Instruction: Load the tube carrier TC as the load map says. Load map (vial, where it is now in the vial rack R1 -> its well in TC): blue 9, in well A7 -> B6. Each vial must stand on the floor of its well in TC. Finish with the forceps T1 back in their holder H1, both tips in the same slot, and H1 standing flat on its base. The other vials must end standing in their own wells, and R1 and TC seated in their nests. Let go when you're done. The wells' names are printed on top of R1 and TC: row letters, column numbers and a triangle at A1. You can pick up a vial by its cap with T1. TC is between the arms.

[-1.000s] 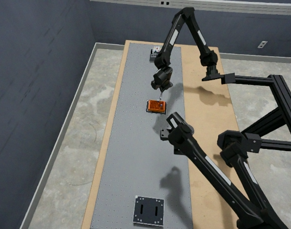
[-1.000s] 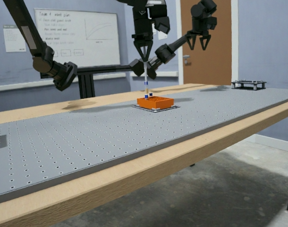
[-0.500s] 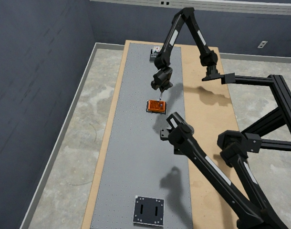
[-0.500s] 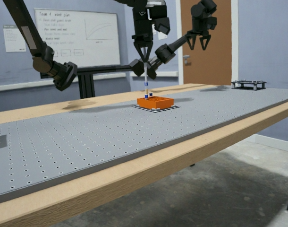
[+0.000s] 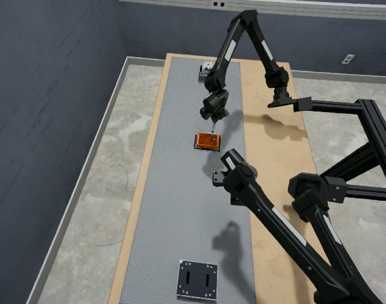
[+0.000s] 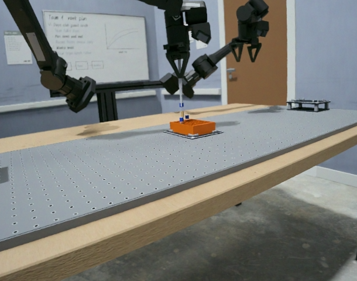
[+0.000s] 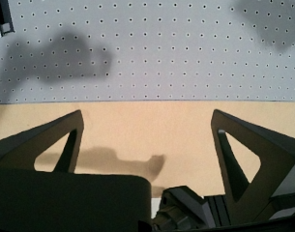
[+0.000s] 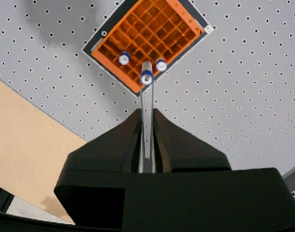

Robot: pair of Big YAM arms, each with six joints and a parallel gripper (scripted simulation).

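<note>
Now: right hand 2 cm short of the orange tube carrier, 2 cm to the right of it and 16 cm above it. The rest, counted from my right hand: grey holder H1 (1 cm ahead, 55 cm to the right, 17 cm below).
</note>
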